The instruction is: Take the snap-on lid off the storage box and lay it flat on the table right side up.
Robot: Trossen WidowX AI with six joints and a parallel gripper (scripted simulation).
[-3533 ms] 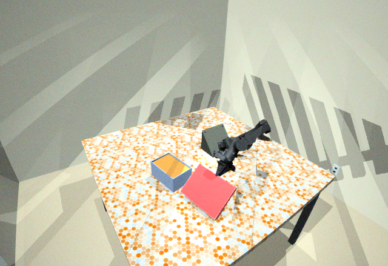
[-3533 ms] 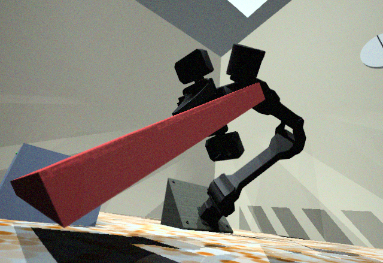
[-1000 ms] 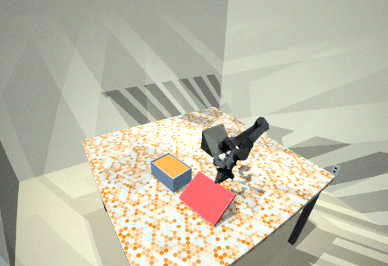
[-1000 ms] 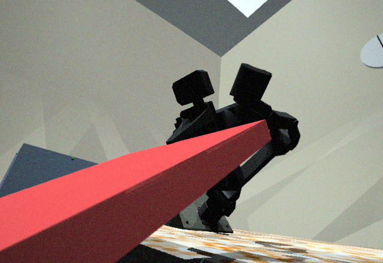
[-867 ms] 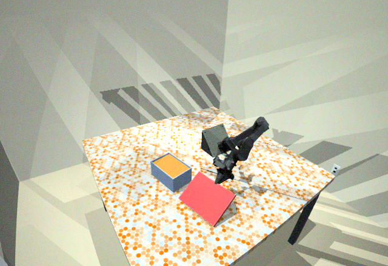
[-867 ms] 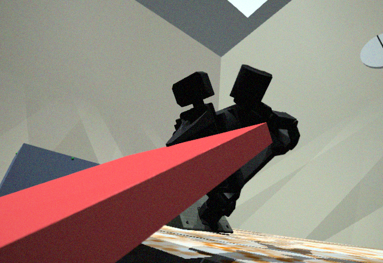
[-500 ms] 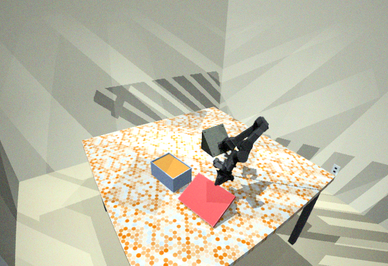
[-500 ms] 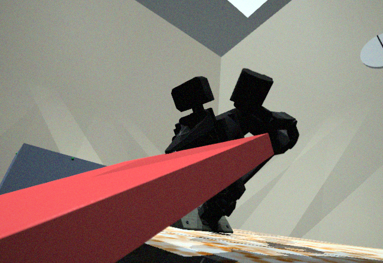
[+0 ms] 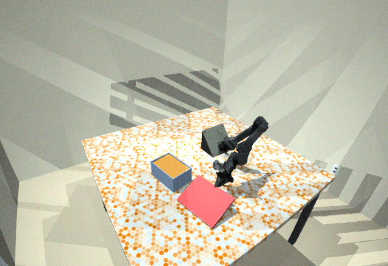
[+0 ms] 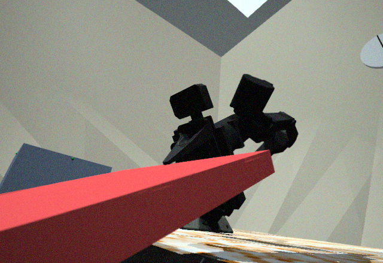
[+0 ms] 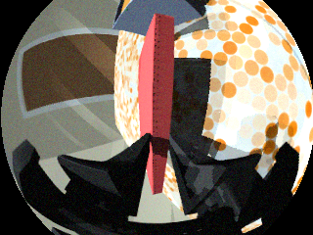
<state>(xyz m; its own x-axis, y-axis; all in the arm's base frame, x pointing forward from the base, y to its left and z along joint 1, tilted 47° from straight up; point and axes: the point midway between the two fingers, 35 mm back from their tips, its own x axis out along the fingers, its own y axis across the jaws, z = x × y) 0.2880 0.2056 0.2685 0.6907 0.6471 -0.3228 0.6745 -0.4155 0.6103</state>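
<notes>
The lid is 8 cm ahead of my gripper tip, 3 cm below it and 2 cm to the left of it. The rest, counted from my gripper tip: blue-grey storage box 26 cm to the right, 13 cm ahead, 3 cm below.
</notes>
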